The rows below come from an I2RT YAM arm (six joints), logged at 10 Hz.
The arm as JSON. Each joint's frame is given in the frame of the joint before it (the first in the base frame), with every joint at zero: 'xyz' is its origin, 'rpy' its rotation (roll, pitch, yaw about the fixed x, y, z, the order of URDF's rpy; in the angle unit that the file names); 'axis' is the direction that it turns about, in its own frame. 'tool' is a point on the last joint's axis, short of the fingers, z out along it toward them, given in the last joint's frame.
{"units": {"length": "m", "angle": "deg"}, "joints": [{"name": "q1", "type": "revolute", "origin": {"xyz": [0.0, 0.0, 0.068], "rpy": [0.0, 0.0, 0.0]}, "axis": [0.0, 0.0, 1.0]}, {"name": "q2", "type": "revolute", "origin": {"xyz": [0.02, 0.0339, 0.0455], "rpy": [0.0, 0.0, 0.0]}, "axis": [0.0, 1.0, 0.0]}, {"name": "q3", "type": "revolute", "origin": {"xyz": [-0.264, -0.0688, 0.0], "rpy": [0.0, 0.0, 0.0]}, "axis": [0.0, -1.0, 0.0]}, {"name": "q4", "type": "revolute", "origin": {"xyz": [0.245, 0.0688, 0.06], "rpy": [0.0, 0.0, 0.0]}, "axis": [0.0, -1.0, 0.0]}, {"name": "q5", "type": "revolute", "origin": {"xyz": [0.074, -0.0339, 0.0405], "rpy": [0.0, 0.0, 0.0]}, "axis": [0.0, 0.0, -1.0]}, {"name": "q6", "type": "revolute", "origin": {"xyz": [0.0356, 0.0, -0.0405], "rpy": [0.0, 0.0, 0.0]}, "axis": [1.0, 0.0, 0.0]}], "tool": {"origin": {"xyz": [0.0, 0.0, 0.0], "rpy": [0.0, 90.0, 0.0]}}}
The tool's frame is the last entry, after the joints.
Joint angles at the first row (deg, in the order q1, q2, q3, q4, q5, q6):
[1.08 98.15 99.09 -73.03 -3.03 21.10]
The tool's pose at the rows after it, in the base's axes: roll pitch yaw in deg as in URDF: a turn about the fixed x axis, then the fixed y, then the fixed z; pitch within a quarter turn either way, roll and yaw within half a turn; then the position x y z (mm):
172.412 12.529 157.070 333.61 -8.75 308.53
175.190 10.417 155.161 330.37 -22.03 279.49
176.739 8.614 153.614 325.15 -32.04 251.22
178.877 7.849 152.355 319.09 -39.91 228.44
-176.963 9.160 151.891 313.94 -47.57 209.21
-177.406 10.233 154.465 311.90 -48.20 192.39
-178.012 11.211 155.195 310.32 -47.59 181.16
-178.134 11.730 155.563 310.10 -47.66 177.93
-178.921 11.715 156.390 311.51 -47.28 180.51
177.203 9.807 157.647 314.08 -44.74 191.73
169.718 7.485 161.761 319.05 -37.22 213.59
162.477 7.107 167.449 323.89 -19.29 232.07
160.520 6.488 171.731 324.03 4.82 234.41
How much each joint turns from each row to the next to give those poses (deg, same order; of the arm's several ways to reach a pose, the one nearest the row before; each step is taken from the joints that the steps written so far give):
[-2.86 0.00 -5.62 2.09 0.42 -0.46]
[-2.12 0.00 -6.34 3.39 1.81 -0.06]
[-1.73 0.00 -6.25 4.02 0.79 -0.07]
[-1.31 0.00 -5.11 3.65 1.73 0.00]
[-1.00 0.00 -4.48 4.31 4.28 -0.50]
[-0.22 0.00 -4.05 5.49 -0.48 -2.84]
[0.02 0.00 -2.77 3.95 -0.42 -0.77]
[-0.02 0.00 -0.83 1.40 -0.04 -0.41]
[0.00 -0.02 0.59 -0.35 -0.92 -0.83]
[0.02 -0.05 2.73 -3.61 -4.46 -1.16]
[0.52 0.00 5.11 -6.05 -8.41 -3.35]
[2.43 0.00 4.02 -3.93 -7.74 -3.03]
[4.04 0.02 0.51 -0.90 -2.05 -0.16]

